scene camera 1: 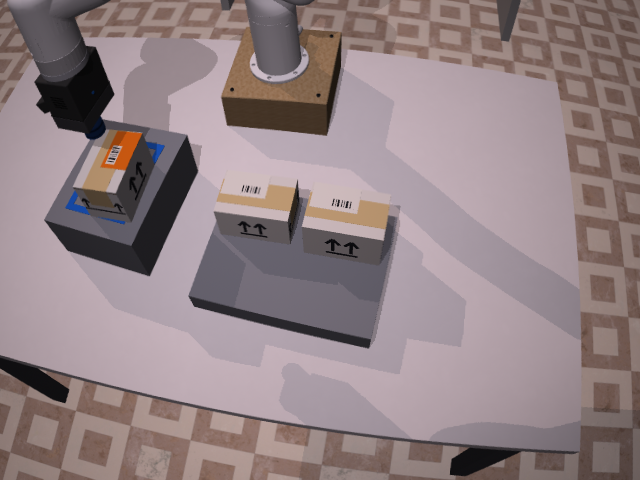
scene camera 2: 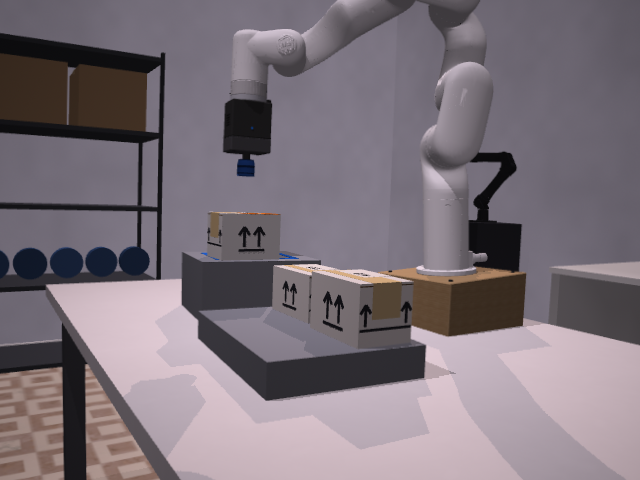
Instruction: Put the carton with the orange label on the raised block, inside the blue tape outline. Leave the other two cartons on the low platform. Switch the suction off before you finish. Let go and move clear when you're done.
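Places are measured from the arm's base along level axes (x left, y back, z up), in metres.
Pixels of known places: hand, its tool point: (scene camera 1: 95, 131) (scene camera 2: 245, 175); arm's base, origin of its link: (scene camera 1: 279, 63) (scene camera 2: 446, 272).
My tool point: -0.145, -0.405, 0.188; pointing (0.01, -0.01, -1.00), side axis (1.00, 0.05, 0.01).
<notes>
Ahead of a thing's pixels: the offset from my tool point to its top centre, as dx, dy, dz. "*": to the spot under its first point. Level surfaces: height alone.
The carton with the orange label {-0.004, +0.000, -0.077} (scene camera 1: 114, 173) (scene camera 2: 250, 236) stands upright on the raised block {-0.036, +0.022, -0.170} (scene camera 1: 139, 253) (scene camera 2: 227, 286). Blue tape {* +0.018, +0.100, -0.169} (scene camera 1: 157, 150) (scene camera 2: 289, 255) shows around parts of its base; the carton hides the rest of the outline. My suction cup (scene camera 1: 95, 129) (scene camera 2: 245, 167) hangs above this carton with a visible gap in scene camera 2, and holds nothing. Two other cartons stand side by side on the low platform {+0.326, +0.011, -0.242} (scene camera 1: 305, 304) (scene camera 2: 341, 373): one {+0.240, +0.062, -0.164} (scene camera 1: 255, 209) (scene camera 2: 291, 291) is nearer the raised block, the other {+0.398, +0.075, -0.154} (scene camera 1: 345, 224) (scene camera 2: 336, 310) farther from it.
The arm's base stands on a wooden box (scene camera 1: 276, 112) (scene camera 2: 485, 304) on the white table {dz -0.290} (scene camera 1: 491, 155) (scene camera 2: 516, 439). In scene camera 2 a black shelf rack (scene camera 2: 161, 170) stands at the back left, and a small black arm (scene camera 2: 496, 180) stands behind the base.
</notes>
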